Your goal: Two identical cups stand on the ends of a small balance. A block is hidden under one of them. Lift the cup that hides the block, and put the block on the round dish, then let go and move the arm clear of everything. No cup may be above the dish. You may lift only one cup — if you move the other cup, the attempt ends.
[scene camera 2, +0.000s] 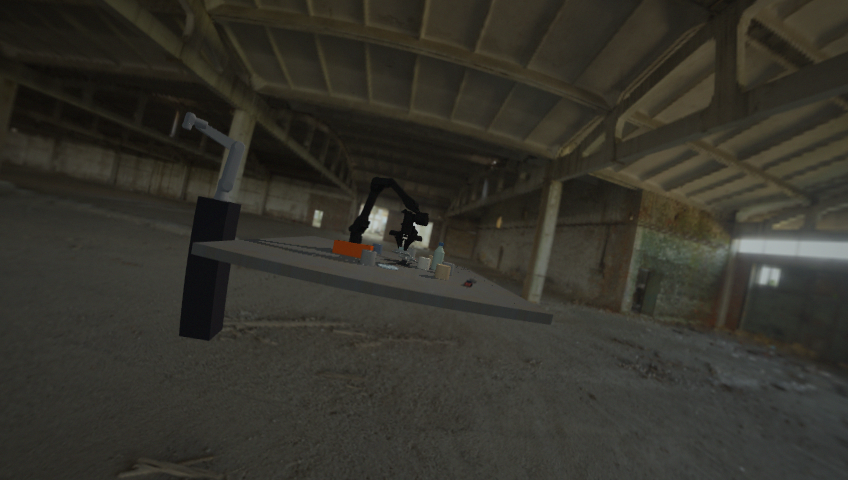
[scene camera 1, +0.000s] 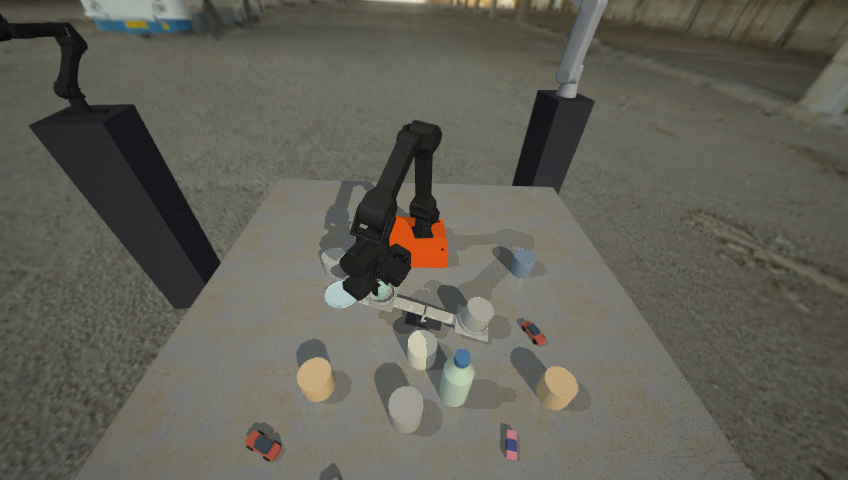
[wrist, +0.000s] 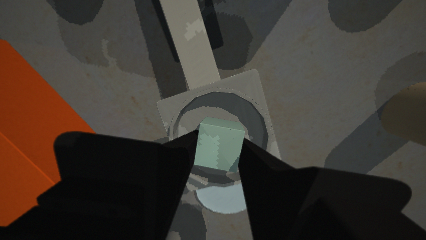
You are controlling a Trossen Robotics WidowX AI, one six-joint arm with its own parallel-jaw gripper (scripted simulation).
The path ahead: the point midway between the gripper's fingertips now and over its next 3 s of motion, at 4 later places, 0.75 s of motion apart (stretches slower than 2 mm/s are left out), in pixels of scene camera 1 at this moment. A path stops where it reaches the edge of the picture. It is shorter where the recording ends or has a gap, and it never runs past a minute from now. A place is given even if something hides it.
My gripper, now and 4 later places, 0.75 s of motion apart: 380, 291; 378, 269; 341, 277; 341, 289; 341, 277
